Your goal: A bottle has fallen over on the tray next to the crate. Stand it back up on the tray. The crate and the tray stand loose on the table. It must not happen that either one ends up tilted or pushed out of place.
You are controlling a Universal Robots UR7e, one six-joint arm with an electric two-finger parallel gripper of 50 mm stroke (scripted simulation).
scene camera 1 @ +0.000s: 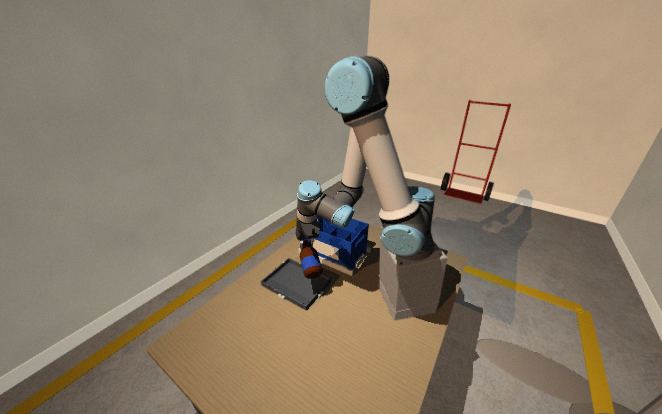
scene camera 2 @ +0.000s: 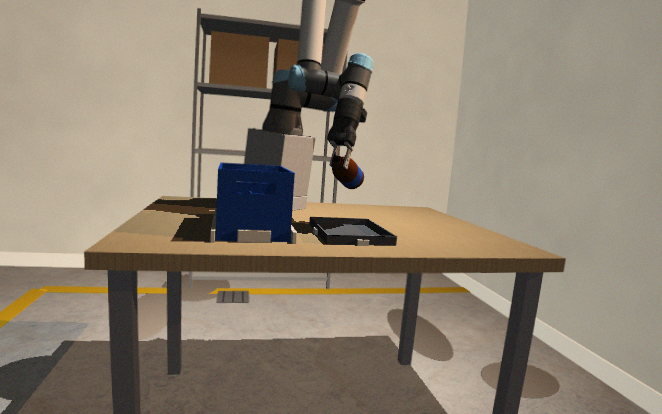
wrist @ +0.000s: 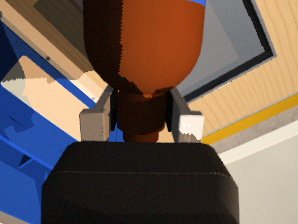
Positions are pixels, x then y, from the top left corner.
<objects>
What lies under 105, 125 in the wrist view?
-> The gripper.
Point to a blue crate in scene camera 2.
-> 270, 208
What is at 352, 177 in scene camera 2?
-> A brown bottle.
</objects>
